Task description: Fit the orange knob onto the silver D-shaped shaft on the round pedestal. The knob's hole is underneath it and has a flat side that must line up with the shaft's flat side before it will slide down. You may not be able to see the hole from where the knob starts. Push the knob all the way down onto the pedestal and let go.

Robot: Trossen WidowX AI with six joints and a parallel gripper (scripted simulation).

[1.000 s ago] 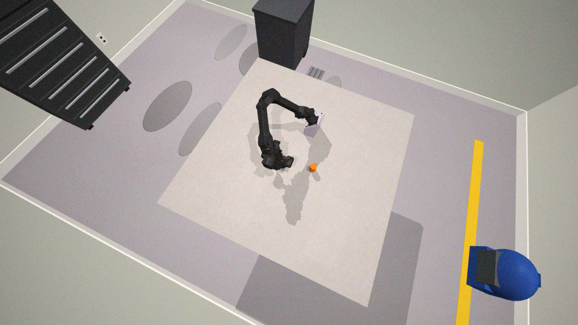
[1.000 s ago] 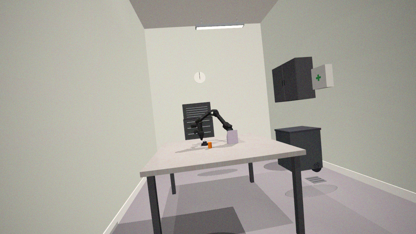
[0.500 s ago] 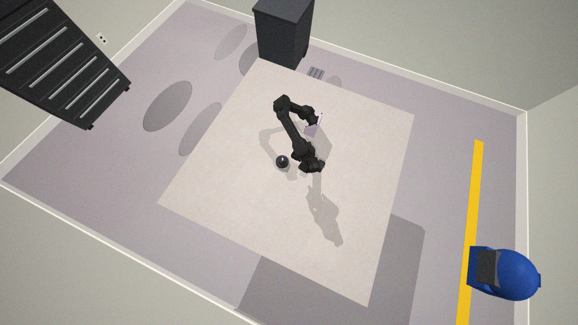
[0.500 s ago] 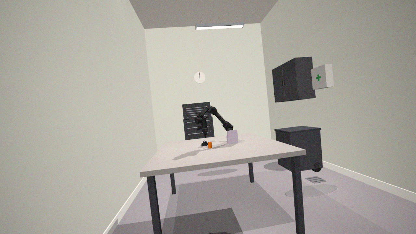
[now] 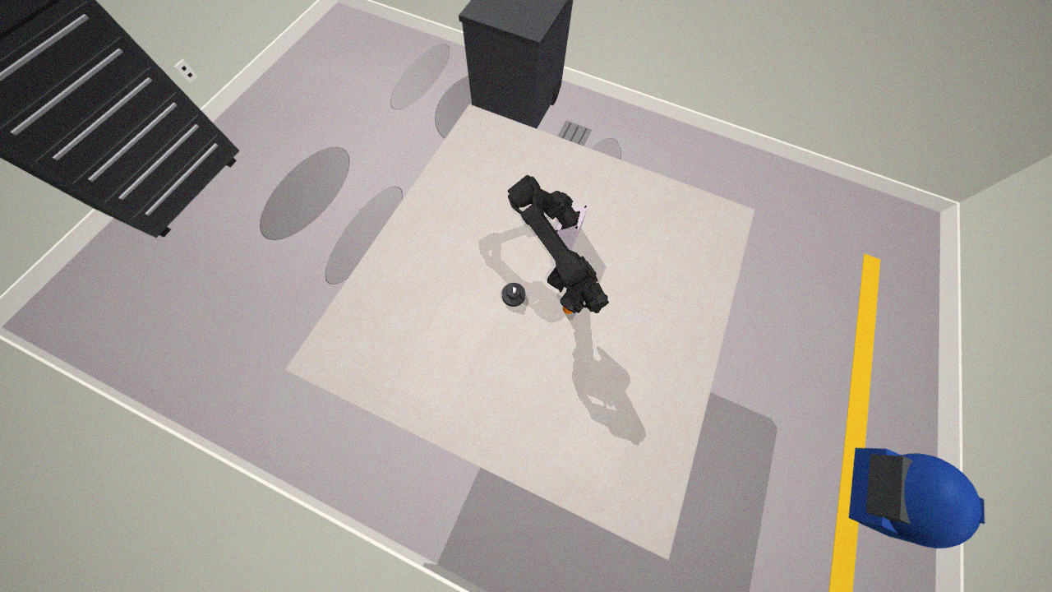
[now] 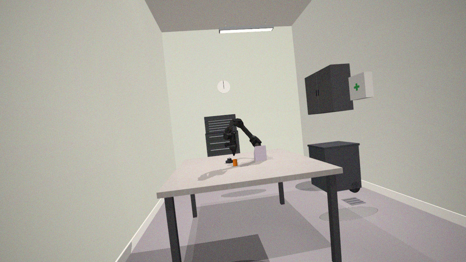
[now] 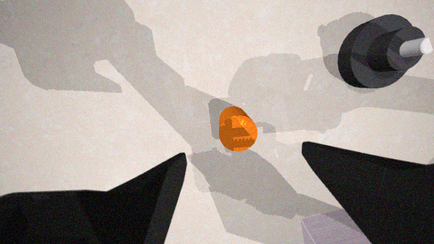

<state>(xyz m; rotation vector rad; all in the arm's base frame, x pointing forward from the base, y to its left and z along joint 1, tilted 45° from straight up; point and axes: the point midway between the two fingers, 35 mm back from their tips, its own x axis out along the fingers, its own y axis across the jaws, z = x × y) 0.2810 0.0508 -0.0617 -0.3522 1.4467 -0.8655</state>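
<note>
My gripper tip is now 60 mm above the orange knob. Also, from my gripper tip: dark round pedestal (200 mm to the right, 70 mm below, 10 mm ahead).
</note>
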